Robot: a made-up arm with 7 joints. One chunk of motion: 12 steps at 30 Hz.
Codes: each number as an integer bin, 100 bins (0 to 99) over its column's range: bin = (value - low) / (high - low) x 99, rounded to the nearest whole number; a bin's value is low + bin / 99 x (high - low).
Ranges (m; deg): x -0.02..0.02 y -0.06..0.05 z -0.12..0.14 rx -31..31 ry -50..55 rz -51..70
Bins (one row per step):
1: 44 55 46 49 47 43
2: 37 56 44 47 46 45
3: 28 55 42 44 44 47
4: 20 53 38 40 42 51
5: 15 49 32 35 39 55
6: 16 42 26 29 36 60
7: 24 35 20 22 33 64
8: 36 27 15 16 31 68
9: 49 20 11 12 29 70
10: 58 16 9 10 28 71
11: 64 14 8 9 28 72
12: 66 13 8 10 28 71
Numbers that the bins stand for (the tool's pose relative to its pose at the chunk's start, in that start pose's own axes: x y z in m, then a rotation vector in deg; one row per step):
1: -0.0022 0.0011 0.0008 -0.31 -0.15 1.56
2: -0.0051 0.0022 -0.0044 -1.57 -1.21 4.00
3: -0.0087 0.0011 -0.0097 -3.44 -3.33 6.44
4: -0.0119 -0.0011 -0.0202 -5.95 -5.45 11.33
5: -0.0139 -0.0056 -0.0360 -9.08 -8.64 16.22
6: -0.0135 -0.0133 -0.0517 -12.84 -11.82 22.33
7: -0.0103 -0.0211 -0.0675 -17.22 -15.00 27.22
8: -0.0055 -0.0300 -0.0806 -20.98 -17.12 32.11
9: -0.0002 -0.0378 -0.0911 -23.48 -19.24 34.56
10: 0.0034 -0.0422 -0.0964 -24.74 -20.30 35.78
11: 0.0059 -0.0444 -0.0990 -25.36 -20.30 37.00
12: 0.0067 -0.0456 -0.0990 -24.74 -20.30 35.78

